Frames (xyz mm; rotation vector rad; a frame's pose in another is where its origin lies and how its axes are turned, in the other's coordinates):
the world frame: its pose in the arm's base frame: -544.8 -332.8 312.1 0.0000 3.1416 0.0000
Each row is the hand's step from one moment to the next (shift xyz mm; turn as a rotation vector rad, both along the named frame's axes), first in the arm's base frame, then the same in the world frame.
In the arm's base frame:
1: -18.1 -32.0 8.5 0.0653 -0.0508 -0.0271
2: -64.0 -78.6 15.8 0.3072 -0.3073 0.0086
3: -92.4 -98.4 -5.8 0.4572 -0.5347 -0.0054
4: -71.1 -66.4 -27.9 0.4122 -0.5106 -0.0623
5: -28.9 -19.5 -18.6 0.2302 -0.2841 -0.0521
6: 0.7 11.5 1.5 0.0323 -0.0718 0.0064
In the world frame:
1: 18.1 -32.0 -8.5 -0.0653 -0.0508 0.0271
2: 64.0 -78.6 -15.8 -0.3072 -0.3073 -0.0086
3: 92.4 -98.4 5.8 -0.4572 -0.5347 0.0054
4: 71.1 -66.4 27.9 -0.4122 -0.5106 0.0623
5: 28.9 -19.5 18.6 -0.2302 -0.2841 0.0521
6: -0.7 11.5 -1.5 -0.0323 -0.0718 -0.0064

